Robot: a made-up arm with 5 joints.
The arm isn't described. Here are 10 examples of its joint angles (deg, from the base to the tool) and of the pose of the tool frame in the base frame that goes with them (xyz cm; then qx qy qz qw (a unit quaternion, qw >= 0)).
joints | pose
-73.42 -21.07 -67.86 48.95 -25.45 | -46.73 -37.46 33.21 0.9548 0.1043 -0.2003 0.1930
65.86 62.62 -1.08 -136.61 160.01 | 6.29 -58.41 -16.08 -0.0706 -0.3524 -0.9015 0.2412
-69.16 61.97 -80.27 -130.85 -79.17 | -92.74 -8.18 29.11 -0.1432 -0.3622 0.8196 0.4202
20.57 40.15 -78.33 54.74 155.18 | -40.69 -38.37 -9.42 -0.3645 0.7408 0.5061 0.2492
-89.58 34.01 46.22 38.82 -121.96 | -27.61 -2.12 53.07 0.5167 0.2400 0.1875 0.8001
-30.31 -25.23 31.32 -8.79 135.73 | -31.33 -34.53 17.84 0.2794 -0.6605 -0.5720 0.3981
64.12 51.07 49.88 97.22 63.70 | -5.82 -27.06 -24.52 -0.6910 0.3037 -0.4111 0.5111
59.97 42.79 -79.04 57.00 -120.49 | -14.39 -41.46 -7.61 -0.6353 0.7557 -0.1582 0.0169
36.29 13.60 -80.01 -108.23 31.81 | -0.05 0.37 -28.24 -0.4214 -0.5488 -0.3607 0.6255
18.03 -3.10 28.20 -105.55 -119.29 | 5.93 -43.30 -26.09 0.4204 0.0431 -0.5422 0.7263
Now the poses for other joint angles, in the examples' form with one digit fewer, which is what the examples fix.
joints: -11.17 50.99 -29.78 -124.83 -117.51
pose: -58.0 -44.5 -33.5 0.169 0.315 -0.880 0.313
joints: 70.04 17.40 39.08 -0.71 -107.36
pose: -8.4 -14.6 20.2 0.218 -0.726 0.364 0.541
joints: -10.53 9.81 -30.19 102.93 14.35
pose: -63.2 -19.3 7.8 0.095 0.085 0.625 0.770
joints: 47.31 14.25 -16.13 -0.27 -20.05
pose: -0.8 -24.5 9.3 0.453 0.116 0.577 0.670
